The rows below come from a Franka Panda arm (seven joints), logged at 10 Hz.
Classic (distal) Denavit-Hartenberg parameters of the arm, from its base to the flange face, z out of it. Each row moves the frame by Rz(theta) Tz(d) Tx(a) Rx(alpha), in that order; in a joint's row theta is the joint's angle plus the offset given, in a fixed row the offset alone. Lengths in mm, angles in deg.
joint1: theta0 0  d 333  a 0  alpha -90
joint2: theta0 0  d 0  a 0  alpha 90
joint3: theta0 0  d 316  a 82.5  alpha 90
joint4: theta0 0  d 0  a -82.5  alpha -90
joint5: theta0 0  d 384  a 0  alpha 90
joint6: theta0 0  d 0  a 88  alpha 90
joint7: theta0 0  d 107  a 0  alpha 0
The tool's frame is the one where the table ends.
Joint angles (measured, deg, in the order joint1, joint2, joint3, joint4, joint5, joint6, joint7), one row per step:
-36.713, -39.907, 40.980, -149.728, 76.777, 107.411, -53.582
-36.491, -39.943, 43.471, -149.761, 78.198, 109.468, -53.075
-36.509, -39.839, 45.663, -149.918, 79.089, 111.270, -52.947
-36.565, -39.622, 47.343, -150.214, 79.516, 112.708, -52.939
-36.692, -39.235, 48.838, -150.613, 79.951, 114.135, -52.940
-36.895, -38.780, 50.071, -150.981, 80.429, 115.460, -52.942
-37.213, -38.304, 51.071, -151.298, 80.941, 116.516, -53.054
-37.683, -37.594, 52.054, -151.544, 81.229, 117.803, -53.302
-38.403, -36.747, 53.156, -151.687, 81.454, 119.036, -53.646
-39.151, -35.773, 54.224, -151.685, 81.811, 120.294, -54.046
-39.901, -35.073, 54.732, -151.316, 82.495, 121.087, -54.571
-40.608, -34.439, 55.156, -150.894, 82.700, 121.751, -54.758
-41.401, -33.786, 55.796, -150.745, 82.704, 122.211, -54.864
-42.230, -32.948, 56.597, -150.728, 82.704, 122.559, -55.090
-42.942, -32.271, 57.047, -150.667, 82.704, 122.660, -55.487
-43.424, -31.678, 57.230, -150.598, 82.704, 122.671, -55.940
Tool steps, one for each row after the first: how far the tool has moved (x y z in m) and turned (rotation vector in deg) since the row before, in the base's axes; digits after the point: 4 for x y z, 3 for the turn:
0.0007, 0.0132, -0.0063, -0.932, -0.161, -0.244
0.0001, 0.0092, -0.0076, -1.110, -0.061, -0.103
-0.0006, 0.0056, -0.0078, -1.048, 0.165, -0.055
-0.0006, 0.0034, -0.0085, -0.858, 0.306, -0.294
-0.0003, 0.0016, -0.0076, -0.609, 0.277, -0.502
0.0001, 0.0002, -0.0066, -0.349, 0.244, -0.530
0.0009, -0.0013, -0.0068, -0.533, 0.179, -0.583
0.0014, -0.0018, -0.0070, -0.542, 0.224, -0.533
0.0021, -0.0016, -0.0062, -0.341, 0.113, -0.546
0.0038, -0.0020, -0.0009, 0.281, -0.482, -0.627
0.0037, -0.0019, -0.0003, 0.045, -0.251, -0.544
0.0021, -0.0022, -0.0032, -0.098, 0.276, -0.399
0.0012, -0.0018, -0.0054, -0.017, 0.575, -0.192
0.0013, -0.0023, -0.0035, 0.137, 0.316, -0.062
0.0011, -0.0021, -0.0023, 0.233, 0.160, 0.044

